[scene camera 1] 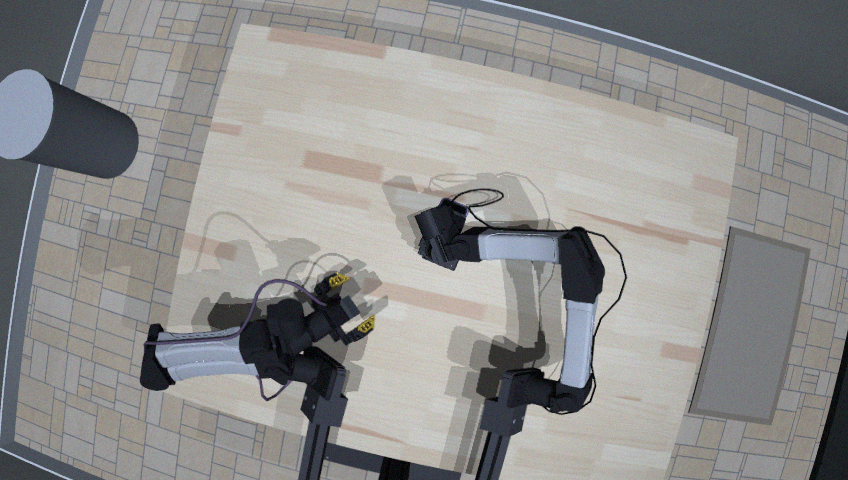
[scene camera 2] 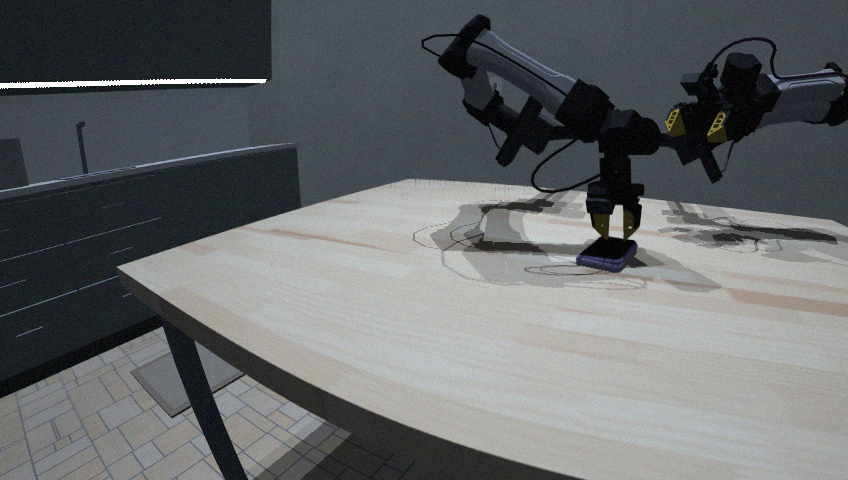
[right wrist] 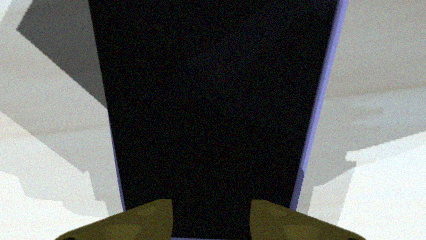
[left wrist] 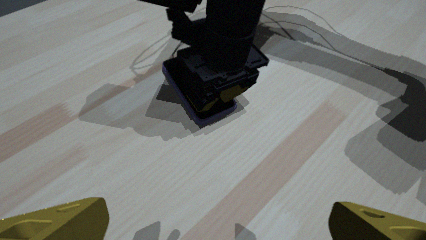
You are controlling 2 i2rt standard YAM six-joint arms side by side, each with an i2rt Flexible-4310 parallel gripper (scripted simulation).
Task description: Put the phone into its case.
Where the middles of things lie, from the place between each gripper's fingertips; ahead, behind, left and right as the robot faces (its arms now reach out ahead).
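You'd find the black phone (scene camera 2: 613, 250) 1 cm to the right of my right hand (scene camera 2: 615, 240), 5 cm ahead of it and 1 cm below it.
Counting from my left hand, the phone's 180 mm to the right, 180 mm ahead and 200 mm below.
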